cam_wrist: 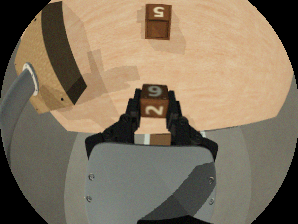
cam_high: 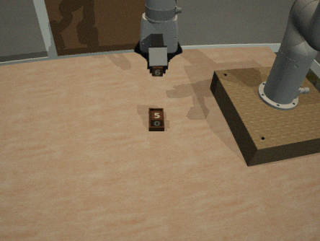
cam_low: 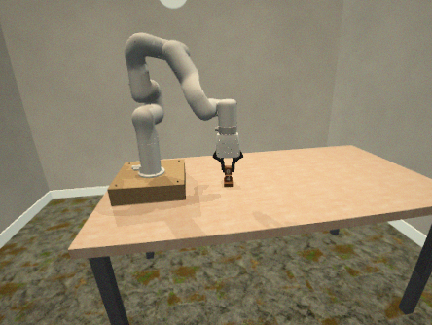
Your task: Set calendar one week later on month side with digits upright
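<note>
My gripper is now 120 mm above the brown tray, 100 mm to the right of it and 10 mm short of it. The rest, counted from my hand: cube (10 mm below).
</note>
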